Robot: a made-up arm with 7 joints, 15 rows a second.
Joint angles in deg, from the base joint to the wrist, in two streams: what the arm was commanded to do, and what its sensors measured. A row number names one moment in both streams.
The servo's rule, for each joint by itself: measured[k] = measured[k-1] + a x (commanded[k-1-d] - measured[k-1]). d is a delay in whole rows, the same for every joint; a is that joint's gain. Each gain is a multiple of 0.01, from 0.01 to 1. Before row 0 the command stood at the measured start. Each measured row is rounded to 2 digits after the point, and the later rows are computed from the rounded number. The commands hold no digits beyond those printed.
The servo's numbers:
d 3
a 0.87 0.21 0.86 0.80 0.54 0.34 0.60
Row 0, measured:
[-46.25, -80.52, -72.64, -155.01, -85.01, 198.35, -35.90]
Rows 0 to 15, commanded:
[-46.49, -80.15, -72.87, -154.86, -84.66, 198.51, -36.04]
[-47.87, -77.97, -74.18, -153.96, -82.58, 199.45, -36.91]
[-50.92, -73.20, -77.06, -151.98, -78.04, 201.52, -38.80]
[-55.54, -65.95, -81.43, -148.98, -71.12, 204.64, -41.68]
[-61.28, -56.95, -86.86, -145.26, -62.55, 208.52, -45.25]
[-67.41, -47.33, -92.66, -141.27, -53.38, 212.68, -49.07]
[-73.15, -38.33, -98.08, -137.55, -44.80, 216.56, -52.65]
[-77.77, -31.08, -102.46, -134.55, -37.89, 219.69, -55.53]
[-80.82, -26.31, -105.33, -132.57, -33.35, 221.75, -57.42]
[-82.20, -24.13, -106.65, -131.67, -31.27, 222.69, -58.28]
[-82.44, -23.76, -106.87, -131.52, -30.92, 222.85, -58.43]
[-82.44, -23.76, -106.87, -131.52, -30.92, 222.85, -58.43]
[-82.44, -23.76, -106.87, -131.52, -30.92, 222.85, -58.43]
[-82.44, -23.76, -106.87, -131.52, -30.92, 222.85, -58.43]
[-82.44, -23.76, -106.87, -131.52, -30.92, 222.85, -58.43]
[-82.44, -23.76, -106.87, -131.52, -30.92, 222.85, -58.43]
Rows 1 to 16, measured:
[-46.25, -80.52, -72.64, -155.01, -85.01, 198.35, -35.90]
[-46.25, -80.52, -72.64, -155.01, -85.01, 198.35, -35.90]
[-46.25, -80.52, -72.64, -155.01, -85.01, 198.35, -35.90]
[-46.46, -80.44, -72.84, -154.89, -84.82, 198.40, -35.98]
[-47.69, -79.92, -73.99, -154.15, -83.61, 198.76, -36.54]
[-50.50, -78.51, -76.63, -152.41, -80.60, 199.70, -37.90]
[-54.88, -75.87, -80.76, -149.67, -75.48, 201.38, -40.17]
[-60.45, -71.90, -86.01, -146.14, -68.50, 203.81, -43.22]
[-66.51, -66.74, -91.73, -142.24, -60.34, 206.83, -46.73]
[-72.29, -60.77, -97.19, -138.49, -51.95, 210.14, -50.28]
[-77.06, -54.54, -101.72, -135.34, -44.36, 213.39, -53.43]
[-80.33, -48.61, -104.82, -133.12, -38.41, 216.23, -55.82]
[-81.96, -43.47, -106.39, -131.96, -34.55, 218.43, -57.30]
[-82.38, -39.33, -106.80, -131.61, -32.59, 219.93, -57.98]
[-82.43, -36.06, -106.86, -131.54, -31.69, 220.92, -58.25]
[-82.44, -33.48, -106.87, -131.52, -31.27, 221.58, -58.36]

